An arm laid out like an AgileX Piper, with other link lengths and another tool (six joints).
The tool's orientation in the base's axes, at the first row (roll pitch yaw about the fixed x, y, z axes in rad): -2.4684, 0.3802, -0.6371
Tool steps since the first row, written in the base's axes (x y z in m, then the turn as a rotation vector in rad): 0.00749, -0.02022, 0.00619, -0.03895, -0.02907, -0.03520; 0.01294, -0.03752, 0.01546, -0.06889, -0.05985, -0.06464; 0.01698, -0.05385, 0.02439, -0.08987, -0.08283, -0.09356; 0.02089, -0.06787, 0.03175, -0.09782, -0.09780, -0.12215; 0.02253, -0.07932, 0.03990, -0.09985, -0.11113, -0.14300; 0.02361, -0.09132, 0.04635, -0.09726, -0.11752, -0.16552; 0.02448, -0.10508, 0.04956, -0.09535, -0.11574, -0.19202; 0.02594, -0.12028, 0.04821, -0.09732, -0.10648, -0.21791; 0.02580, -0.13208, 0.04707, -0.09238, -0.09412, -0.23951; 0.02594, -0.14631, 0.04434, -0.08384, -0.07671, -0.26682; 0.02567, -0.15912, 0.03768, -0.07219, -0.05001, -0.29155
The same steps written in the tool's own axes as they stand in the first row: 0.01446, 0.00146, -0.01709, 0.00005, 0.06001, 0.00061; 0.02465, 0.00104, -0.03472, 0.00563, 0.11165, -0.00288; 0.03337, 0.00125, -0.05165, 0.01339, 0.15333, -0.00026; 0.04130, 0.00133, -0.06590, 0.02634, 0.18241, 0.00932; 0.04583, 0.00116, -0.07931, 0.03992, 0.20235, 0.01520; 0.05087, 0.00261, -0.09193, 0.05374, 0.21683, 0.02760; 0.05793, 0.00694, -0.10341, 0.06402, 0.23006, 0.04830; 0.06791, 0.01423, -0.11247, 0.06704, 0.24179, 0.07306; 0.07475, 0.02078, -0.11961, 0.07192, 0.24501, 0.09775; 0.08373, 0.02925, -0.12720, 0.07881, 0.24672, 0.13049; 0.09307, 0.03957, -0.13103, 0.08194, 0.24034, 0.16803
